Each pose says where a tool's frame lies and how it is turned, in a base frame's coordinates. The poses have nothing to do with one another.
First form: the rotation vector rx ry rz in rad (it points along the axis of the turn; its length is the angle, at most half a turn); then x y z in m.
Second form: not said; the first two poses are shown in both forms.
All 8 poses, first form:
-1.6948 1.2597 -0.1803 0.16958 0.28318 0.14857
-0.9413 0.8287 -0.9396 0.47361 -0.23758 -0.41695
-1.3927 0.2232 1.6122 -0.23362 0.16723 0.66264
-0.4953 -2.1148 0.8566 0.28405 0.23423 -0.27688
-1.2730 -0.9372 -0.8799 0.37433 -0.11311 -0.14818
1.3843 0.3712 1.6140 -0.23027 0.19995 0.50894
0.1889 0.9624 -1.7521 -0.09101 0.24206 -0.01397
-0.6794 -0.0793 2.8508 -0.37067 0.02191 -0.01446
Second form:
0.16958 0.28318 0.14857 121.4 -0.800 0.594 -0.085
0.47361 -0.23758 -0.41695 89.8 -0.601 0.529 -0.600
-0.23362 0.16723 0.66264 122.7 -0.650 0.104 0.753
0.28405 0.23423 -0.27688 133.8 -0.212 -0.906 0.367
0.37433 -0.11311 -0.14818 103.7 -0.704 -0.518 -0.486
-0.23027 0.19995 0.50894 123.7 0.641 0.172 0.748
-0.09101 0.24206 -0.01397 115.0 0.094 0.479 -0.873
-0.37067 0.02191 -0.01446 168.0 -0.232 -0.027 0.972

